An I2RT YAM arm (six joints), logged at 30 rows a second.
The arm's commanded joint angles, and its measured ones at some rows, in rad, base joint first. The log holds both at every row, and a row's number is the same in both.
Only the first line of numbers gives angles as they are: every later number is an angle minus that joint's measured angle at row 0.
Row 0, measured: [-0.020, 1.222, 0.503, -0.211, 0.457, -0.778]
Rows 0 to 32, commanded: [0.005, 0.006, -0.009, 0.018, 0.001, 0.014]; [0.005, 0.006, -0.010, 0.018, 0.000, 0.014]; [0.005, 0.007, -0.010, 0.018, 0.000, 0.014]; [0.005, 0.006, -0.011, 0.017, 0.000, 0.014]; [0.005, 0.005, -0.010, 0.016, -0.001, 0.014]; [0.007, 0.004, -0.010, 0.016, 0.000, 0.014]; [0.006, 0.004, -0.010, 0.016, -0.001, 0.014]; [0.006, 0.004, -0.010, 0.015, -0.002, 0.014]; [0.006, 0.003, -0.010, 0.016, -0.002, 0.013]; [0.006, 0.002, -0.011, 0.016, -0.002, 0.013]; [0.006, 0.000, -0.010, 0.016, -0.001, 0.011]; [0.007, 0.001, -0.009, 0.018, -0.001, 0.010]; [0.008, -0.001, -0.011, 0.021, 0.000, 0.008]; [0.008, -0.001, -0.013, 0.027, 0.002, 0.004]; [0.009, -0.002, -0.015, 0.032, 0.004, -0.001]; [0.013, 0.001, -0.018, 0.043, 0.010, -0.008]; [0.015, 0.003, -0.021, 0.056, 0.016, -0.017]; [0.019, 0.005, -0.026, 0.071, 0.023, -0.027]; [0.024, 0.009, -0.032, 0.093, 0.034, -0.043]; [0.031, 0.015, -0.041, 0.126, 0.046, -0.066]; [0.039, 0.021, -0.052, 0.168, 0.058, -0.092]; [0.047, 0.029, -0.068, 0.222, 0.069, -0.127]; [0.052, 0.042, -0.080, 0.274, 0.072, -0.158]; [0.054, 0.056, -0.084, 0.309, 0.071, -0.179]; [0.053, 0.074, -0.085, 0.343, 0.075, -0.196]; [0.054, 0.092, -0.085, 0.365, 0.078, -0.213]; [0.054, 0.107, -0.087, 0.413, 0.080, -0.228]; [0.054, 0.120, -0.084, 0.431, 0.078, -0.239]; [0.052, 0.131, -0.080, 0.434, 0.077, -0.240]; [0.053, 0.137, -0.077, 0.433, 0.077, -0.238]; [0.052, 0.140, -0.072, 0.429, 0.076, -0.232]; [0.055, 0.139, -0.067, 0.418, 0.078, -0.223]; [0.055, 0.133, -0.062, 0.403, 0.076, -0.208]
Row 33, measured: [0.050, 0.135, -0.080, 0.361, 0.067, -0.209]
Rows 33 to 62, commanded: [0.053, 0.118, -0.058, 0.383, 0.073, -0.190]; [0.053, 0.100, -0.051, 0.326, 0.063, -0.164]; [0.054, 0.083, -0.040, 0.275, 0.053, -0.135]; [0.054, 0.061, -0.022, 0.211, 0.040, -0.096]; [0.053, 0.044, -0.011, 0.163, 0.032, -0.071]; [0.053, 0.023, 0.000, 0.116, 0.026, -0.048]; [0.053, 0.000, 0.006, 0.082, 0.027, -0.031]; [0.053, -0.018, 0.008, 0.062, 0.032, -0.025]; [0.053, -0.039, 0.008, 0.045, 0.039, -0.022]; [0.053, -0.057, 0.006, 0.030, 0.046, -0.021]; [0.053, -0.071, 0.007, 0.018, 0.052, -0.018]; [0.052, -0.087, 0.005, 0.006, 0.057, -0.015]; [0.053, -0.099, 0.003, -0.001, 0.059, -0.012]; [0.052, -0.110, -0.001, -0.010, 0.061, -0.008]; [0.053, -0.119, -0.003, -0.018, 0.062, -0.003]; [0.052, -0.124, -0.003, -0.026, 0.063, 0.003]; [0.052, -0.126, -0.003, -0.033, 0.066, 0.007]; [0.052, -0.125, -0.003, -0.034, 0.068, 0.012]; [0.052, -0.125, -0.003, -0.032, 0.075, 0.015]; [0.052, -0.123, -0.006, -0.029, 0.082, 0.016]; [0.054, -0.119, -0.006, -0.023, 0.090, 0.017]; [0.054, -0.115, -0.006, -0.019, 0.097, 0.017]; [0.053, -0.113, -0.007, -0.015, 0.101, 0.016]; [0.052, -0.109, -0.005, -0.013, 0.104, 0.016]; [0.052, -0.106, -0.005, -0.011, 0.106, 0.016]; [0.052, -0.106, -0.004, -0.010, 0.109, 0.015]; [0.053, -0.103, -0.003, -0.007, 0.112, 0.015]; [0.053, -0.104, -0.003, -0.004, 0.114, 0.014]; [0.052, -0.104, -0.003, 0.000, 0.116, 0.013]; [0.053, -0.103, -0.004, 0.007, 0.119, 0.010]
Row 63, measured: [0.050, -0.111, -0.005, -0.009, 0.100, -0.006]
